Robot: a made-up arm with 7 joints. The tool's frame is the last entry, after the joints.
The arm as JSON. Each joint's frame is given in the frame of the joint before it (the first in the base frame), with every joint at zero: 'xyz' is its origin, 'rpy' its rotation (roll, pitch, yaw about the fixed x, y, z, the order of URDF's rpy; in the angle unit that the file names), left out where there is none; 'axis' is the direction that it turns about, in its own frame. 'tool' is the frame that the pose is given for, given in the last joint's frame.
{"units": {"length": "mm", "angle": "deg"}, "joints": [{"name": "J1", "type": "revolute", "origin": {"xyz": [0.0, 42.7, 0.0]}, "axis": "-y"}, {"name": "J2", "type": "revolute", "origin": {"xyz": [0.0, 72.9, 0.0]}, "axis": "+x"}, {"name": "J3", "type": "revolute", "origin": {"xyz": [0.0, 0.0, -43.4]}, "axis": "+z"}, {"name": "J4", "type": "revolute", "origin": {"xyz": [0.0, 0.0, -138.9]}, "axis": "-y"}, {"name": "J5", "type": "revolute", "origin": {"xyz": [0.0, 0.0, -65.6]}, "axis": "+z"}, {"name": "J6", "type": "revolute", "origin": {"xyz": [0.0, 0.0, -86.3]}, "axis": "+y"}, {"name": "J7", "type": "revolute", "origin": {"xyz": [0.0, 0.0, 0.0]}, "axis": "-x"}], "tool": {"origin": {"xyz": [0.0, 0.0, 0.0]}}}
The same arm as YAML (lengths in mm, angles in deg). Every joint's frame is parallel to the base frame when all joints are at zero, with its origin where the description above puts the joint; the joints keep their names.
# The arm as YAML. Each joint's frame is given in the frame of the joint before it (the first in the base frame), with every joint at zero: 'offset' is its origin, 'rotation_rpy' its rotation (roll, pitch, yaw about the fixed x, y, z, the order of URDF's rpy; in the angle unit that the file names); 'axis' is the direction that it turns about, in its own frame. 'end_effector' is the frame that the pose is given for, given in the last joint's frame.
length_unit: mm
angle_unit: deg
chain:
  - id: J1
    offset: [0.0, 42.7, 0.0]
    rotation_rpy: [0.0, 0.0, 0.0]
    axis: [0.0, -1.0, 0.0]
  - id: J2
    offset: [0.0, 72.9, 0.0]
    rotation_rpy: [0.0, 0.0, 0.0]
    axis: [1.0, 0.0, 0.0]
  - id: J3
    offset: [0.0, 0.0, -43.4]
    rotation_rpy: [0.0, 0.0, 0.0]
    axis: [0.0, 0.0, 1.0]
  - id: J4
    offset: [0.0, 0.0, -138.9]
    rotation_rpy: [0.0, 0.0, 0.0]
    axis: [0.0, -1.0, 0.0]
  - id: J5
    offset: [0.0, 0.0, -65.6]
    rotation_rpy: [0.0, 0.0, 0.0]
    axis: [0.0, 0.0, 1.0]
  - id: J6
    offset: [0.0, 0.0, -86.3]
    rotation_rpy: [0.0, 0.0, 0.0]
    axis: [0.0, 1.0, 0.0]
  - id: J7
    offset: [0.0, 0.0, 0.0]
    rotation_rpy: [0.0, 0.0, 0.0]
    axis: [-1.0, 0.0, 0.0]
end_effector:
  offset: [0.0, 0.0, 0.0]
  rotation_rpy: [0.0, 0.0, 0.0]

